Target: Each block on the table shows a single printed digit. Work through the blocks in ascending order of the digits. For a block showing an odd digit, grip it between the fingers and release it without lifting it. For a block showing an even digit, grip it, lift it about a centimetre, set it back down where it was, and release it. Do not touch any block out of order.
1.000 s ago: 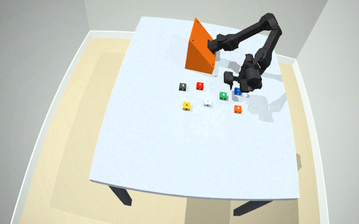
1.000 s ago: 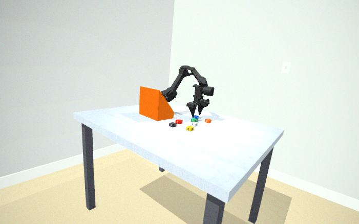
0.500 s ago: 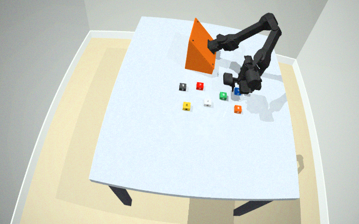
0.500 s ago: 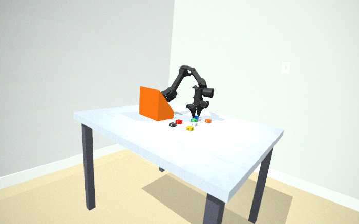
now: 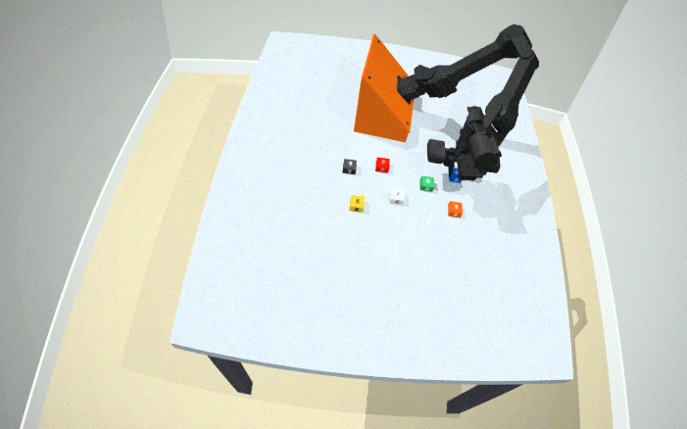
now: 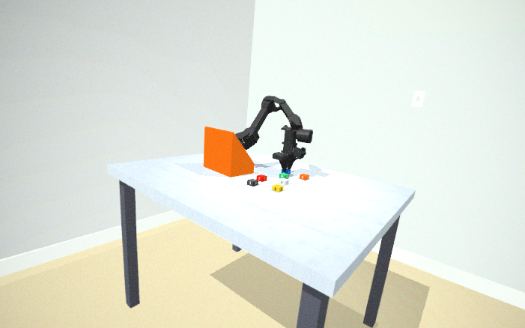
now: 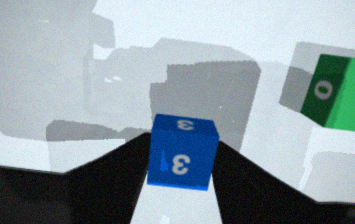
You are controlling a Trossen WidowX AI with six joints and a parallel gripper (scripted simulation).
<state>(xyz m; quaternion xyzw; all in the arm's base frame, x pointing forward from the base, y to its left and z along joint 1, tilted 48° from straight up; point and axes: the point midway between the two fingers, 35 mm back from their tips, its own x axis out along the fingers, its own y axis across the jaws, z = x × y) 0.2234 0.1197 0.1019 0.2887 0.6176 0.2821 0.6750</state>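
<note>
Right now my gripper tip is right at the blue block. Round my gripper tip: white block (9 cm ahead, 15 cm to the right); then orange block (10 cm ahead); then green block (4 cm ahead, 8 cm to the right).
</note>
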